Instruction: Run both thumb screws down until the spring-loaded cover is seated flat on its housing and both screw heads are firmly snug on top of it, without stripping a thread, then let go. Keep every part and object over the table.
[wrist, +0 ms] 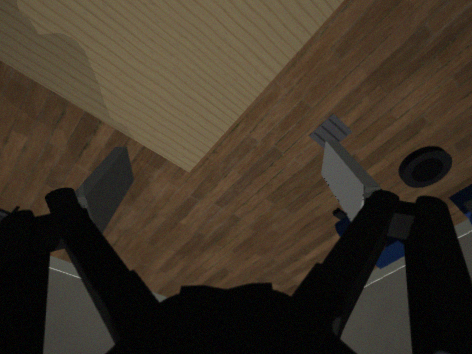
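My gripper (227,160) is open, with its two flat grey pads wide apart at the left and right of the wrist view and nothing between them. The wooden table (200,75) shows at the top, and its corner points down towards the space between the fingertips. A shadow lies over the table's left part. The spring-loaded cover, its housing and the two thumb screws do not show in this view.
Beyond the table edges lies the brown plank floor (240,220). On it are a grey slatted vent (332,129) near the right finger and a round black object (425,167) further right. Blue items (391,256) show behind the right finger, beside pale wall surfaces at the bottom.
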